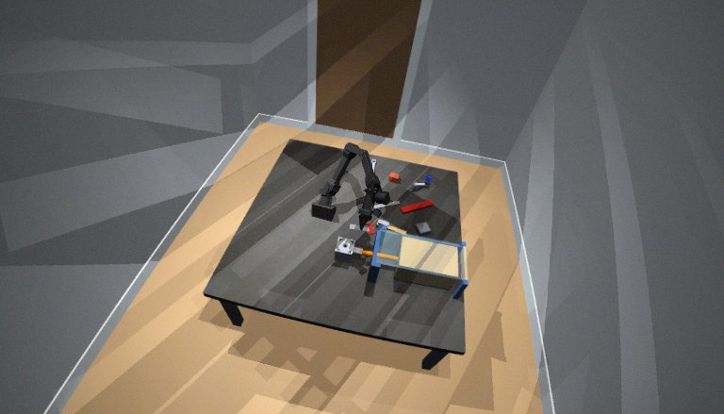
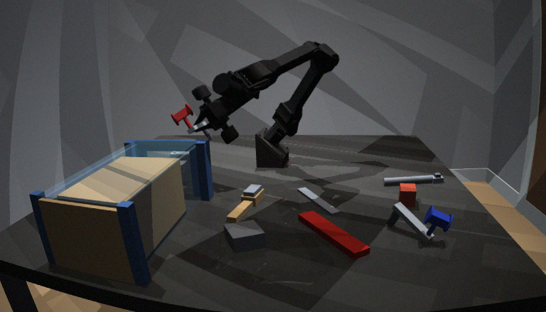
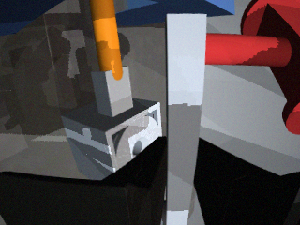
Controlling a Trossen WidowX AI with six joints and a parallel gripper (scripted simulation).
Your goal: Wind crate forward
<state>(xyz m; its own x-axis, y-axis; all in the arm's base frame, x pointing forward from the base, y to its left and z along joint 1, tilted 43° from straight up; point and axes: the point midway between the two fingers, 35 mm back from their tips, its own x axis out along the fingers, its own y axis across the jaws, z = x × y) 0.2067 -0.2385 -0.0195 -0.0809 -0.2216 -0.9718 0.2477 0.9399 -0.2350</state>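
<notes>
The red spool-shaped grip is 5 cm ahead of my gripper tip, 2 cm to the right of it and 4 cm above it. Also, from my gripper tip: grey winch: 9 cm behind, 6 cm to the right, 14 cm below; then clear-panelled cubby: 33 cm ahead, 10 cm to the right, 6 cm below; then wooden-handled tool: 18 cm ahead, 16 cm to the left, 15 cm below.
</notes>
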